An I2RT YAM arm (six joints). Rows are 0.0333 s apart.
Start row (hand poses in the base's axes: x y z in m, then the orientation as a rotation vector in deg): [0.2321 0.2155 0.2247 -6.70 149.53 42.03]
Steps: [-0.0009 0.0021 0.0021 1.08 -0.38 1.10]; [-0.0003 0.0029 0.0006 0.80 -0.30 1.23]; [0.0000 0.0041 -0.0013 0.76 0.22 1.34]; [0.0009 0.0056 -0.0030 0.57 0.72 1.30]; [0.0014 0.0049 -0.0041 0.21 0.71 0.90]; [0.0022 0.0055 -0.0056 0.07 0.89 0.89]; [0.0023 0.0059 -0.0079 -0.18 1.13 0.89]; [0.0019 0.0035 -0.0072 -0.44 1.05 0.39]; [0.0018 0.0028 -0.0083 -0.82 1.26 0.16]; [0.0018 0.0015 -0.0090 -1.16 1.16 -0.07]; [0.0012 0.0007 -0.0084 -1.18 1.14 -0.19]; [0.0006 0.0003 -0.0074 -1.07 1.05 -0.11]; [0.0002 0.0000 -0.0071 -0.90 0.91 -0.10]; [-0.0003 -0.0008 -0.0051 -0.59 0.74 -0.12]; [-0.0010 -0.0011 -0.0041 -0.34 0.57 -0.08]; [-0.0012 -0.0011 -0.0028 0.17 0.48 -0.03]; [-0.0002 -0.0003 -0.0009 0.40 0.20 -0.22]
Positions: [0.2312 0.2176 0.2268 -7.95 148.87 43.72]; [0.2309 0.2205 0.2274 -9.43 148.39 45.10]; [0.2309 0.2246 0.2261 -10.88 148.41 46.61]; [0.2318 0.2302 0.2231 -12.16 148.95 48.02]; [0.2332 0.2351 0.2190 -13.03 149.60 48.83]; [0.2354 0.2406 0.2134 -13.86 150.48 49.51]; [0.2377 0.2465 0.2055 -14.68 151.70 49.95]; [0.2396 0.2500 0.1983 -14.93 152.92 49.87]; [0.2414 0.2528 0.1900 -14.88 154.51 49.28]; [0.2432 0.2543 0.1810 -14.62 156.15 48.12]; [0.2444 0.2550 0.1726 -14.20 157.76 46.87]; [0.2450 0.2553 0.1652 -13.89 159.23 45.74]; [0.2452 0.2553 0.1581 -13.61 160.48 44.78]; [0.2449 0.2545 0.1530 -13.30 161.43 44.18]; [0.2439 0.2534 0.1489 -13.06 162.11 43.88]; [0.2427 0.2523 0.1461 -12.84 162.48 44.27]; [0.2425 0.2520 0.1452 -12.40 162.46 44.85]
